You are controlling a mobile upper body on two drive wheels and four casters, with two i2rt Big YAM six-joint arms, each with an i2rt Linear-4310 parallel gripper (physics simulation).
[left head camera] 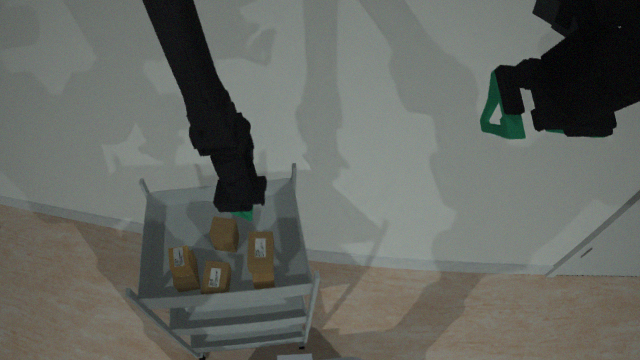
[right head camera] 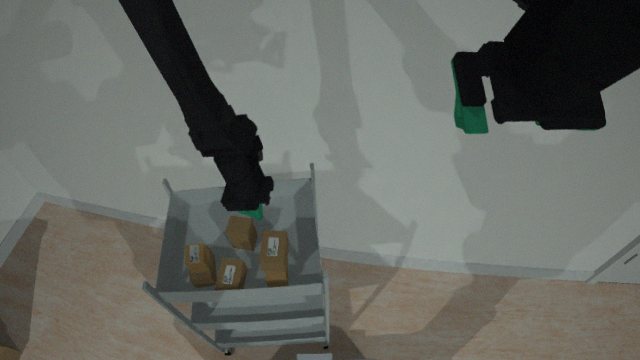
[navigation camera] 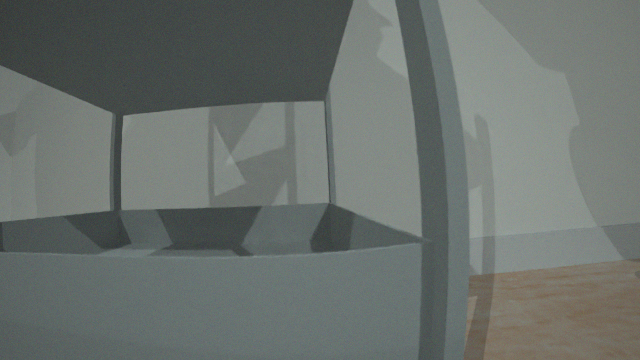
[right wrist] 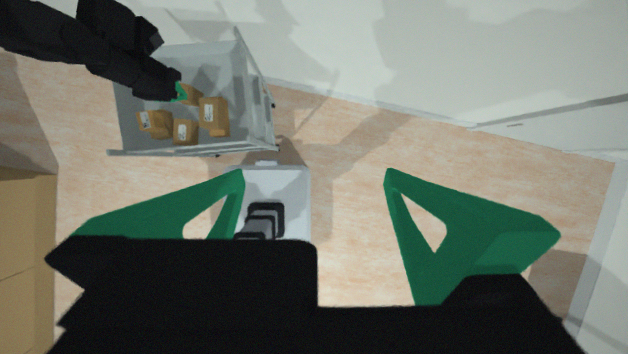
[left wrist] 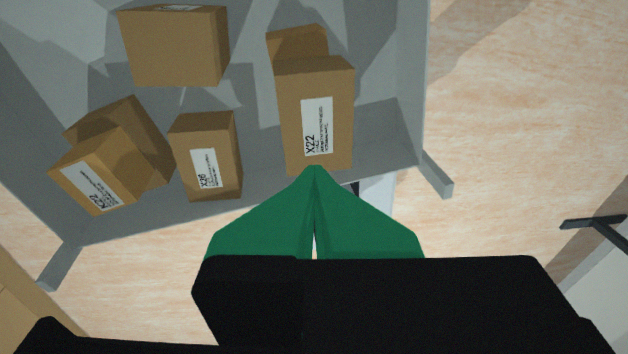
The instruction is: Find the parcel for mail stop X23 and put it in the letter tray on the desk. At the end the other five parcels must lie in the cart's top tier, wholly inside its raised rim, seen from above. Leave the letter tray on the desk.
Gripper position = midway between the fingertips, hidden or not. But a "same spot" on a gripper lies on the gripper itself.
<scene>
my left gripper: left head camera 250, 218; right head camera; right wrist; left wrist 314, 176; not seen in the navigation camera view (out of frame)
my right gripper: left head camera; right head camera; right wrist 314, 176; not seen in the navigation camera view (out of frame); not seen in the left wrist view (out of frame)
same spot on my left gripper: (right head camera: 253, 210) = (right wrist: 167, 101)
same spot on my right gripper: (left head camera: 505, 82) = (right head camera: 463, 70)
</scene>
